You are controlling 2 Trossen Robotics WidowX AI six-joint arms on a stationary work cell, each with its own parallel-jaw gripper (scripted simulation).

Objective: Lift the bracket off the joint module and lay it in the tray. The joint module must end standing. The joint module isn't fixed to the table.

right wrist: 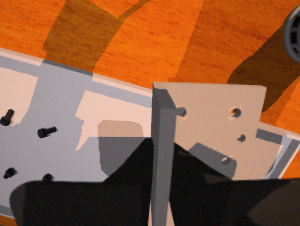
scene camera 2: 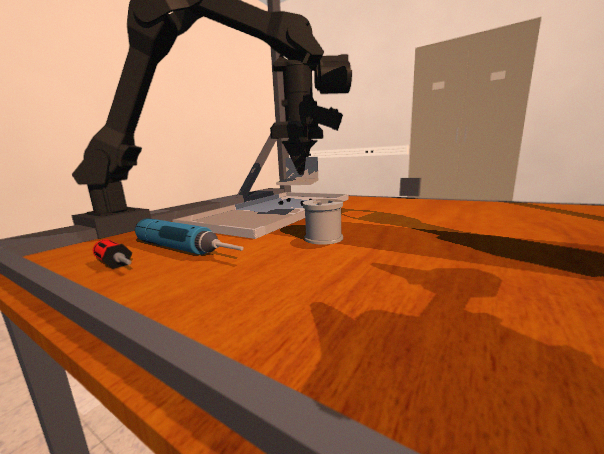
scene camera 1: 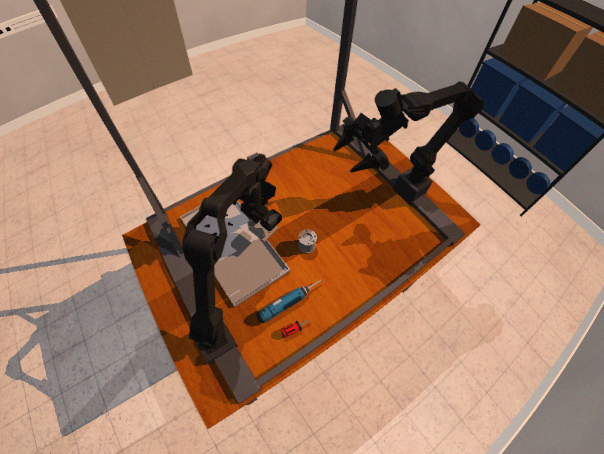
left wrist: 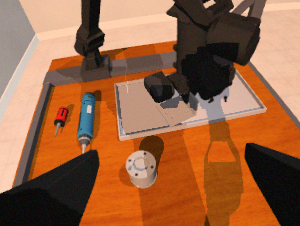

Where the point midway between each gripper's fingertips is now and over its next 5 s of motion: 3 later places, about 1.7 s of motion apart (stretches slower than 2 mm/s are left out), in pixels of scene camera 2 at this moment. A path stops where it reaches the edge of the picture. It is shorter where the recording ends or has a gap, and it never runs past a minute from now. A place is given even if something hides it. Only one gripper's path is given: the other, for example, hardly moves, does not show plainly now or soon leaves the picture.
My right gripper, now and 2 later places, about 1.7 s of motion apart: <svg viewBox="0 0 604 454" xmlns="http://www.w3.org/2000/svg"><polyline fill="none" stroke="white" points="301,174 276,197 276,197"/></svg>
